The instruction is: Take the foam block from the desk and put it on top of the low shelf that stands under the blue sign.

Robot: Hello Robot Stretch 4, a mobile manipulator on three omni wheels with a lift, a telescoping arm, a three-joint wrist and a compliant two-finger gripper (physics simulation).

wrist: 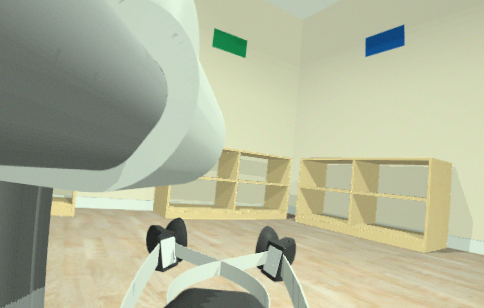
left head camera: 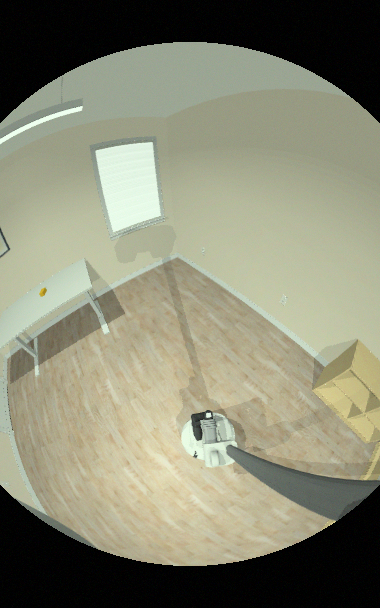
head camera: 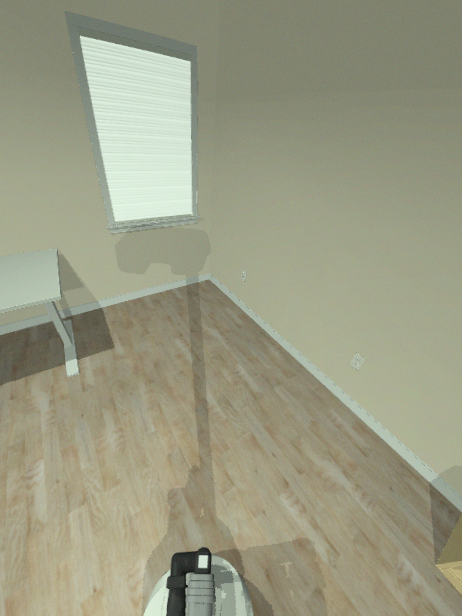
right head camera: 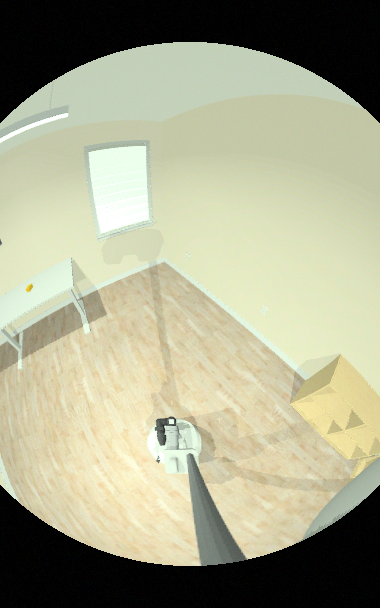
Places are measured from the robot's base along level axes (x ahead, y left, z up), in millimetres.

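Where they show: gripper, fingertip midpoint: [wrist: 221, 239] [left head camera: 202, 457].
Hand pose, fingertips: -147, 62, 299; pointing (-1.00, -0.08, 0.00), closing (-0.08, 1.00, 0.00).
After its pixels a point has its place, as x, y, z.
A small orange-yellow foam block [left head camera: 43, 292] @(1196, 1648, 715) [right head camera: 29, 287] @(1204, 1652, 722) lies on the white desk [head camera: 30, 280] @(1341, 1226, 693) [left head camera: 70, 286] @(1239, 1239, 693) [right head camera: 56, 281] @(1292, 1240, 693), which stands at the left by the wall, across the floor from the robot. My gripper [wrist: 221, 239] @(-147, 62, 299) is open and empty in the wrist view, its two fingertips well apart and far from the block. In the wrist view the blue sign [wrist: 385, 41] @(-2363, 1235, 1718) hangs on the right wall. The low wooden shelf [wrist: 439, 205] @(-1744, 1380, 276) stands on the floor beneath it. Its top is seen edge-on. The blue sign does not show in the head views.
A green sign [wrist: 230, 43] @(-2757, -241, 1722) hangs above another low shelf [wrist: 225, 214] @(-2376, -87, 15) in the wrist view. A wooden shelf [left head camera: 340, 367] @(209, -1220, 411) [right head camera: 317, 382] @(226, -1246, 360) stands at the right in both side head views. A window [head camera: 145, 140] @(2371, 694, 1447) is right of the desk. Wood floor [head camera: 135, 425] @(803, 497, -27) lies between robot and desk.
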